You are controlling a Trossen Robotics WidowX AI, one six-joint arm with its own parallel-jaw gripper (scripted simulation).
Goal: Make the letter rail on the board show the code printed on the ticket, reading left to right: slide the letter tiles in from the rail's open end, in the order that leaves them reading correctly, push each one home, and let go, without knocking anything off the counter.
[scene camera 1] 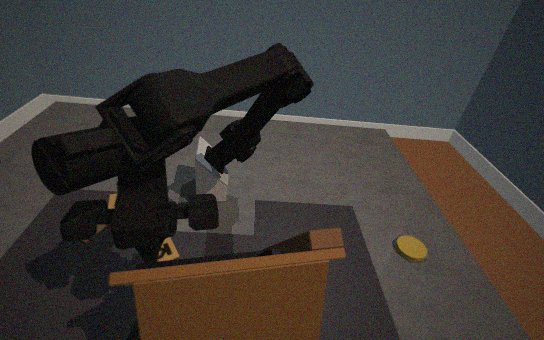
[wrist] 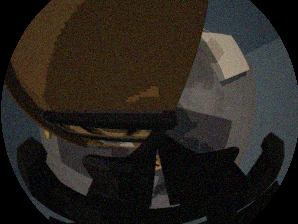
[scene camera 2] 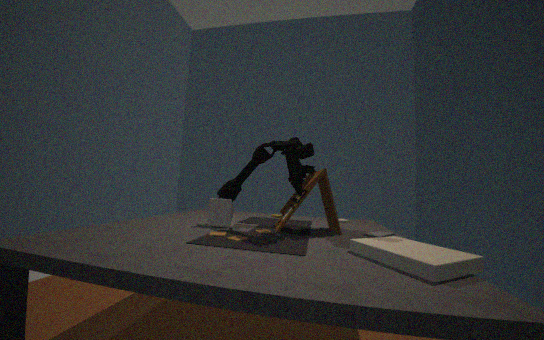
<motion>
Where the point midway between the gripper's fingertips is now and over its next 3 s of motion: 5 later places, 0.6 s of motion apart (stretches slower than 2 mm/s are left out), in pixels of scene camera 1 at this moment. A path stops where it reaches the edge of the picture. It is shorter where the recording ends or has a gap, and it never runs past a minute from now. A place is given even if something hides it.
My gripper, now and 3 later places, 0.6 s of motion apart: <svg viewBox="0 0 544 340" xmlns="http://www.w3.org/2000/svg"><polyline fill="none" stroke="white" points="152,266 152,251 194,180 220,150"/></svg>
</motion>
